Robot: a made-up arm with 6 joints. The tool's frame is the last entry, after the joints.
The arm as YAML. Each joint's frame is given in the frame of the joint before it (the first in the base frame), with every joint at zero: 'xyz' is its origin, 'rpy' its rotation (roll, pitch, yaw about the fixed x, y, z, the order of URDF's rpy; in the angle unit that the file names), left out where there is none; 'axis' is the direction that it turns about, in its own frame. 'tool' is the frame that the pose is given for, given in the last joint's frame.
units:
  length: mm
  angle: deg
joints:
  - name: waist
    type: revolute
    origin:
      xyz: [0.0, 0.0, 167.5]
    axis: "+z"
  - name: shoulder
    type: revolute
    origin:
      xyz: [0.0, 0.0, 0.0]
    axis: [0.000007, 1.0, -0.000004]
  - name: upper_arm
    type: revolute
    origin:
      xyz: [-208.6, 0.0, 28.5]
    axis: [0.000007, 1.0, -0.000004]
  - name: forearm
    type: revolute
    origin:
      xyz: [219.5, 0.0, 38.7]
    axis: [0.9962, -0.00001, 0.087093]
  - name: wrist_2
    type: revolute
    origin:
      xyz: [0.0, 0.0, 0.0]
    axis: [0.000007, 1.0, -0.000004]
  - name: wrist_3
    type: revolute
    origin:
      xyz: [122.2, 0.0, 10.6]
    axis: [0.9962, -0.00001, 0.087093]
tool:
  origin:
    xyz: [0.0, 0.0, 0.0]
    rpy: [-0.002, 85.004, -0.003]
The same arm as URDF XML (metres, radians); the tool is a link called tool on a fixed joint. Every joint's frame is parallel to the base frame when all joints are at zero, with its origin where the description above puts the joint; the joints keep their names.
<robot name="arm">
<link name="base"/>
<link name="link1"/>
<link name="link2"/>
<link name="link3"/>
<link name="link4"/>
<link name="link5"/>
<link name="link6"/>
<link name="tool"/>
<joint name="waist" type="continuous"><parent link="base"/><child link="link1"/><origin xyz="0.0000 0.0000 0.1675"/><axis xyz="0 0 1"/></joint>
<joint name="shoulder" type="continuous"><parent link="link1"/><child link="link2"/><origin xyz="0.0000 0.0000 0.0000"/><axis xyz="0 1 0"/></joint>
<joint name="upper_arm" type="continuous"><parent link="link2"/><child link="link3"/><origin xyz="-0.2086 0.0000 0.0285"/><axis xyz="0 1 0"/></joint>
<joint name="forearm" type="continuous"><parent link="link3"/><child link="link4"/><origin xyz="0.2195 0.0000 0.0387"/><axis xyz="0.9962 0 0.0871"/></joint>
<joint name="wrist_2" type="continuous"><parent link="link4"/><child link="link5"/><origin xyz="0.0000 0.0000 0.0000"/><axis xyz="0 1 0"/></joint>
<joint name="wrist_3" type="continuous"><parent link="link5"/><child link="link6"/><origin xyz="0.1222 0.0000 0.0106"/><axis xyz="0.9962 0 0.0871"/></joint>
<joint name="tool_joint" type="fixed"><parent link="link6"/><child link="tool"/><origin xyz="0.0000 0.0000 0.0000" rpy="0.0000 1.4836 -0.0001"/></joint>
</robot>

